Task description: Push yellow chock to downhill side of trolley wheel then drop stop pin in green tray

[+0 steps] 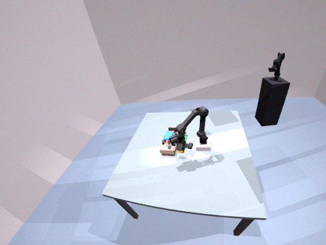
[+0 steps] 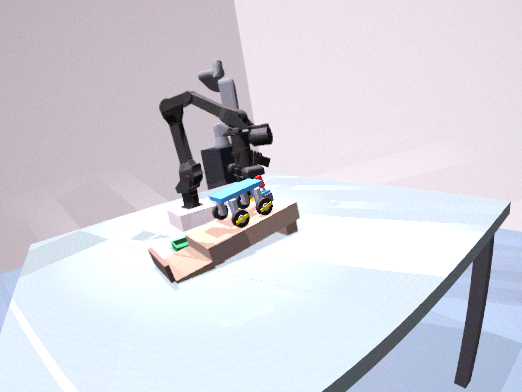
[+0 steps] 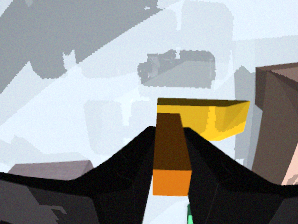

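The red-headed stop pin is 130 mm ahead of my gripper tip, 50 mm to the right of it and 50 mm above it. The rest, counted from my gripper tip: blue-topped trolley: 140 mm to the right, 140 mm ahead, 30 mm above; wooden ramp: 150 mm to the right, 140 mm ahead, 40 mm below; yellow chock: 20 mm ahead, 10 mm to the right, 10 mm below.
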